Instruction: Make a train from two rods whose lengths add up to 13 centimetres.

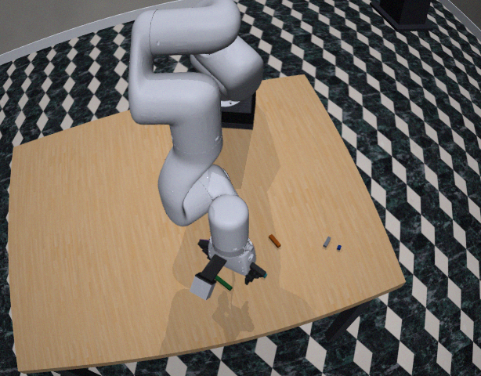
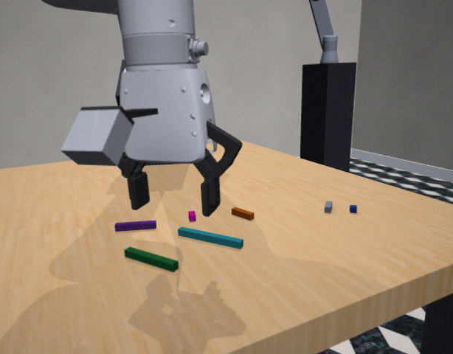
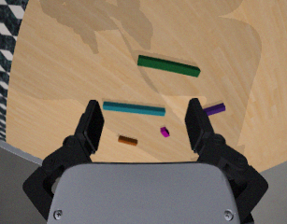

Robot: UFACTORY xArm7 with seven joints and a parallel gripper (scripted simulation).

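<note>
My gripper is now 3 cm past the grey rod, 27 cm to the right of it and 7 cm above it. Round my hand: turquoise rod: 3 cm behind, 6 cm to the left, 7 cm below; then purple rod: 12 cm behind, 2 cm to the right, 7 cm below; then green rod: 1 cm behind, 3 cm to the right, 7 cm below.
</note>
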